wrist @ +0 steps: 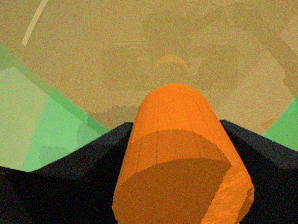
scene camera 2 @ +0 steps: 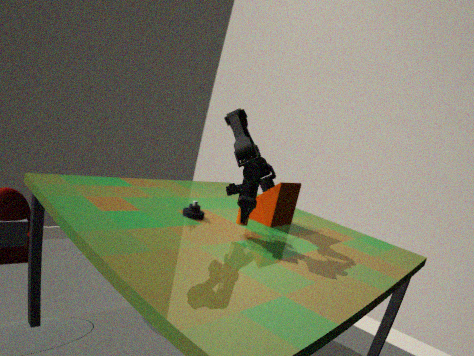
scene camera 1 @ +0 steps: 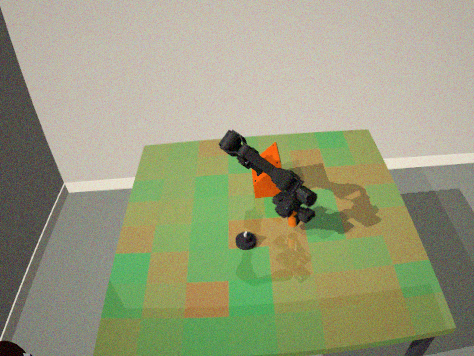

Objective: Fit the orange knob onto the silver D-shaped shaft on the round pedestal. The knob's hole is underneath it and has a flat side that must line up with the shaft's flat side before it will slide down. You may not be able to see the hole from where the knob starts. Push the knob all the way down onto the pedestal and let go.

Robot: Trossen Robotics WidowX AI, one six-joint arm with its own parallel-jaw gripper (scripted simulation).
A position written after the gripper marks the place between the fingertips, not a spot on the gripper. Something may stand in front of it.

The gripper [scene camera 2: 242,221] carries an orange knob [wrist: 179,156].
